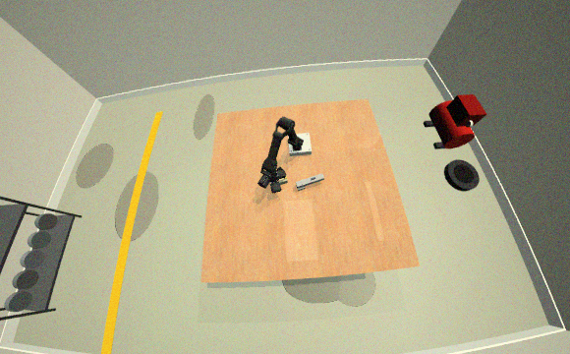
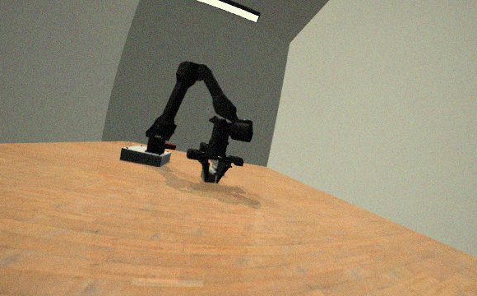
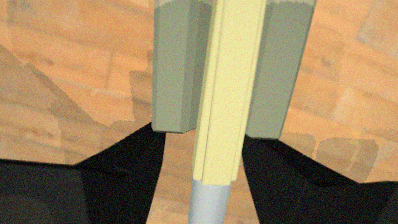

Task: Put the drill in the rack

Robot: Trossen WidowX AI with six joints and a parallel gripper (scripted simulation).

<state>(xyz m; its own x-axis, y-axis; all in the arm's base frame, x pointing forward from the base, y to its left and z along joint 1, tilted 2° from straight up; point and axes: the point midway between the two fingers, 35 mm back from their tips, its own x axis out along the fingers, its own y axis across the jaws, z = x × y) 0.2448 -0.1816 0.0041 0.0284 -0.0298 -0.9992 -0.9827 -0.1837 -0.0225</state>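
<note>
Right now the drill is 4 cm to the left of my gripper tip, 4 cm above it and 1 cm behind it. From my gripper tip the other things lie so: rack (5 cm to the left, 1 cm behind, 1 cm above); then grey housing block (23 cm to the left, 4 cm above, 3 cm ahead).
</note>
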